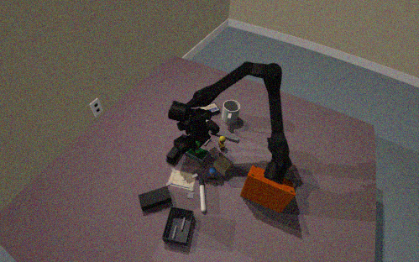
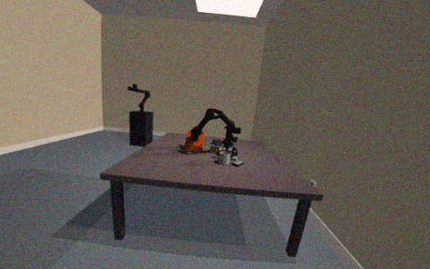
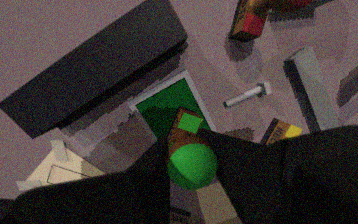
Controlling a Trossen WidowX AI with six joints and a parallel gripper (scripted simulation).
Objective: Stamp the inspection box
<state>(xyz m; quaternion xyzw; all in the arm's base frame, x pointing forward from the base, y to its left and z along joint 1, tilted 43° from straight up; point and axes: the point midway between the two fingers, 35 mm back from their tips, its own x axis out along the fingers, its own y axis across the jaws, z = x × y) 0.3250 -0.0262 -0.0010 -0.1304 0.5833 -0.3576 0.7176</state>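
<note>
Right now the green stamp is right at my gripper tip. Round my gripper tip: yellow-knobbed stamp (7 cm behind, 9 cm to the right, 2 cm below); green ink pad (3 cm below); bolt (1 cm behind, 8 cm to the right, 3 cm below).
</note>
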